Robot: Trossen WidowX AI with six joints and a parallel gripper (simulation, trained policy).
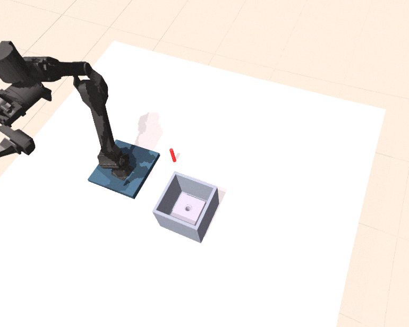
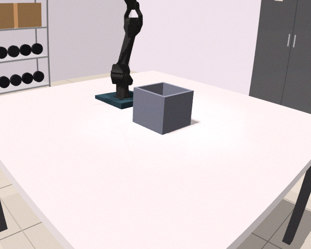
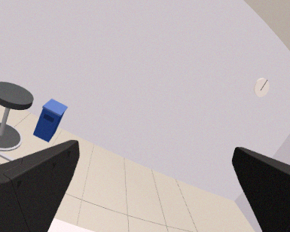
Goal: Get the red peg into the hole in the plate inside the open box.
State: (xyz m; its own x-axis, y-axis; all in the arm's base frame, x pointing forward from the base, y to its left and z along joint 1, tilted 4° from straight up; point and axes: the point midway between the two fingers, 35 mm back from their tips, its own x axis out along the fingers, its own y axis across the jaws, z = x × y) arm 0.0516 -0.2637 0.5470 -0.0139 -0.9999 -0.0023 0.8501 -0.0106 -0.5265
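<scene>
Right now the red peg is 12 cm ahead of my gripper tip, 43 cm to the left of it and 54 cm below it. Also, from my gripper tip: plate (30 cm ahead, 27 cm to the left, 53 cm below).
</scene>
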